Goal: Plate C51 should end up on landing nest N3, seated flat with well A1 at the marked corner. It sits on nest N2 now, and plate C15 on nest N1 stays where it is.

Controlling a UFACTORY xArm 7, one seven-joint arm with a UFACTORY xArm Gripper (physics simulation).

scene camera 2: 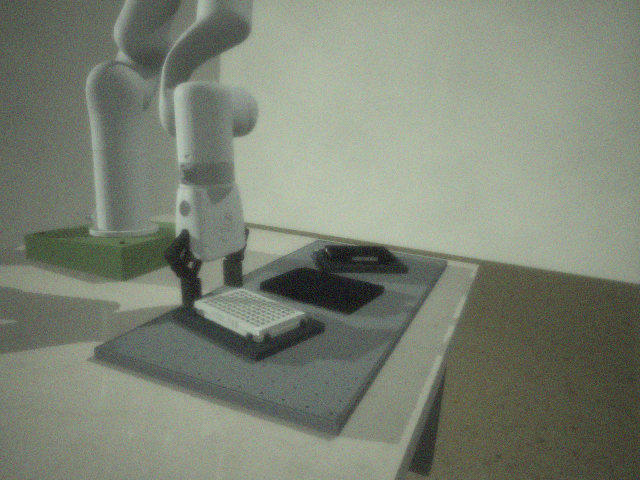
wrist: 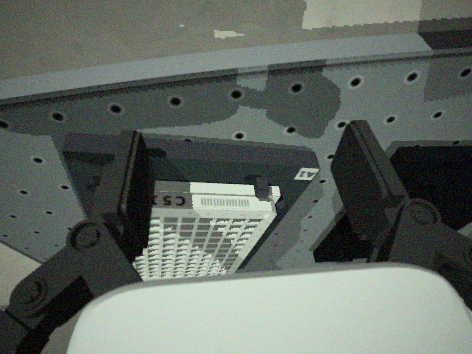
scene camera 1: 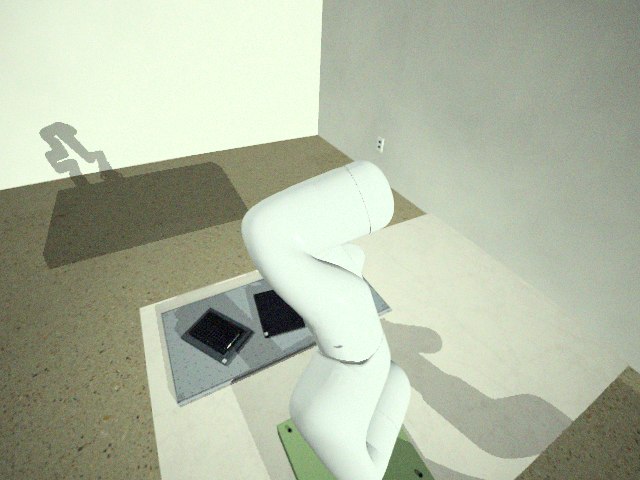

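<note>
White plate C51 (scene camera 2: 250, 311) (wrist: 195, 237) sits on the dark nest N2 (scene camera 2: 235, 345) (wrist: 225, 151), whose A1 mark (wrist: 306, 174) shows at a corner in the wrist view. My gripper (scene camera 2: 211, 293) (wrist: 245, 148) is open and empty, low at the plate's robot-side end. In the wrist view the left finger covers part of the plate and the right finger stands out to its right. The bare black nest N3 (scene camera 1: 277, 312) (scene camera 2: 323, 289) (wrist: 440, 185) lies beside N2. Dark plate C15 (scene camera 1: 217, 330) (scene camera 2: 356, 253) sits on nest N1 (scene camera 1: 225, 358) (scene camera 2: 385, 268) at the far end. In scene camera 1 the arm hides C51.
All nests stand on the grey perforated board (scene camera 1: 193, 382) (scene camera 2: 289, 384) (wrist: 385, 100) on a pale table (scene camera 1: 191, 439) (scene camera 2: 62, 408). The arm's green base (scene camera 1: 305, 454) (scene camera 2: 124, 258) stands beside the board.
</note>
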